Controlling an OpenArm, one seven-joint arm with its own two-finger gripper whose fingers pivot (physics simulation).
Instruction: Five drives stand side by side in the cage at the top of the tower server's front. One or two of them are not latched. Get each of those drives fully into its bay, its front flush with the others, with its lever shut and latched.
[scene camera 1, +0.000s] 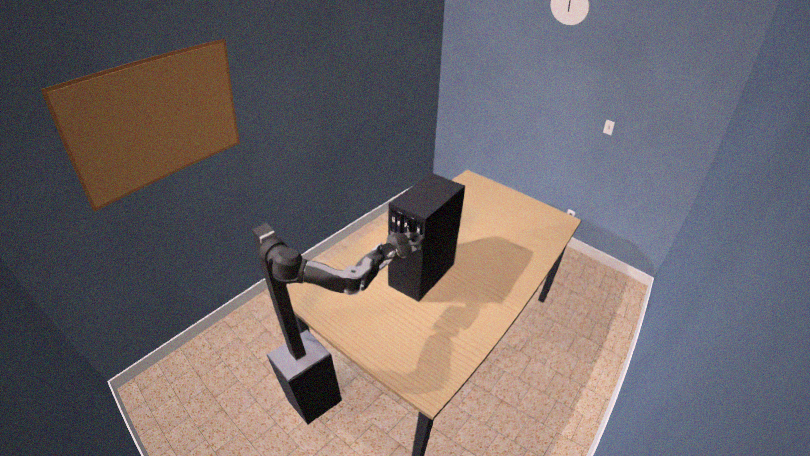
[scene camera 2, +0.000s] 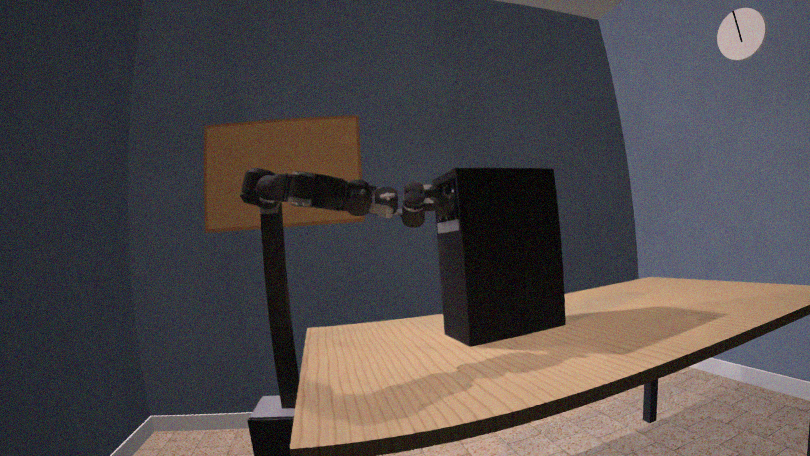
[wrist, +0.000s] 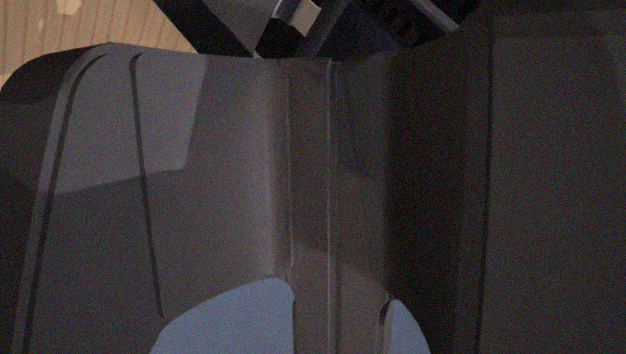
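The black tower server (scene camera 1: 443, 237) (scene camera 2: 512, 254) stands upright on the table. Its drives (scene camera 1: 400, 220) stand side by side in the cage at the top of the front, above a light grey band (scene camera 2: 447, 227). My gripper (scene camera 1: 418, 240) (scene camera 2: 447, 196) (wrist: 354, 218) is shut and empty. Its fingertips are at the cage front, near the side closest to the scene cameras; whether they touch a drive or lever I cannot tell. The fingers fill most of the wrist view. Part of a dark drive bay (wrist: 357, 37) shows above them. Lever positions and the drives' depths are mostly hidden or too small to tell.
The wooden table (scene camera 1: 368, 328) (scene camera 2: 362, 351) carries the tower. The arm's post (scene camera 1: 283, 314) (scene camera 2: 274, 283) stands on a pedestal at the table's near end. A dark wall with a cork board (scene camera 1: 147, 121) (scene camera 2: 240, 169) rises behind the arm.
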